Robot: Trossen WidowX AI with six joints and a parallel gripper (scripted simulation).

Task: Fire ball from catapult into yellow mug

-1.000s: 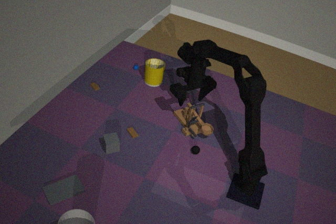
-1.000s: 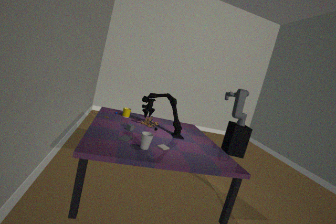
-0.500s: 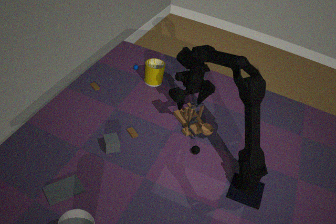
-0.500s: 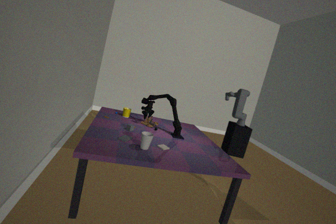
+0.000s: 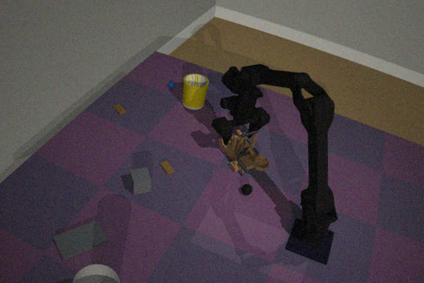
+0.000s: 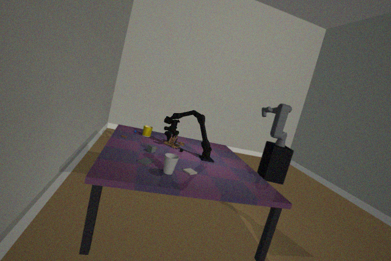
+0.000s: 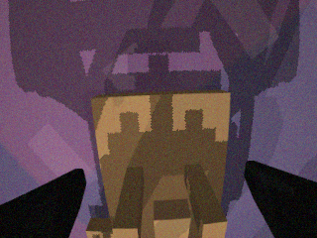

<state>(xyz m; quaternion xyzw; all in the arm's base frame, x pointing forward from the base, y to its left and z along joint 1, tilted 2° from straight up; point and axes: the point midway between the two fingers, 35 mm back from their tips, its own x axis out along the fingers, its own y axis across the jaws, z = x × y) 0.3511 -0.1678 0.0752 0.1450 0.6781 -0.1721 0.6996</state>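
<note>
Now: gripper tip 14 cm to the right of the black ball, 13 cm past it and 2 cm above it. Round my gripper tip: grey cube (33 cm to the left, 12 cm ahead, 1 cm below); then wooden catapult (6 cm behind, 5 cm to the left, 2 cm above); then yellow mug (25 cm ahead, 11 cm to the right, 1 cm below).
</note>
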